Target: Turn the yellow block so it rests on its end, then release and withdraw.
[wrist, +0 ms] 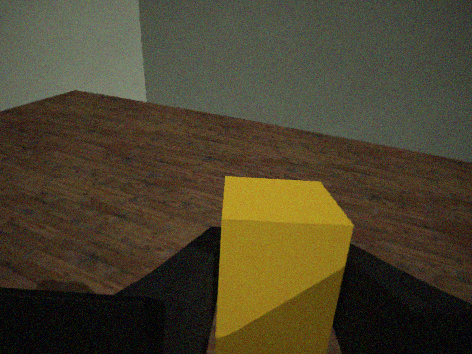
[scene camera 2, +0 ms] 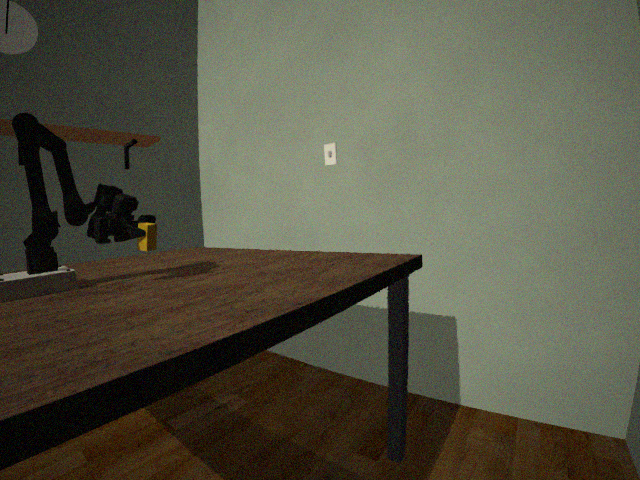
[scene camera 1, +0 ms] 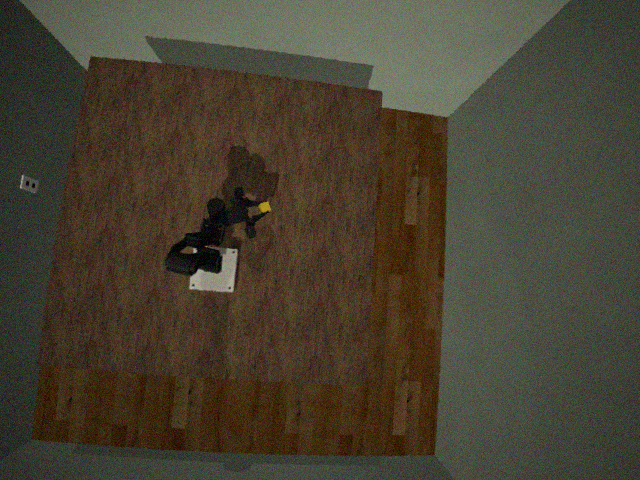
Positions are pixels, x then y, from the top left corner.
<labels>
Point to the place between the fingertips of my gripper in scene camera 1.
267, 207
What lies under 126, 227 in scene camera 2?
My gripper.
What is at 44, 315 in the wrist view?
My gripper.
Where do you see a yellow block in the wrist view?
284, 244
</labels>
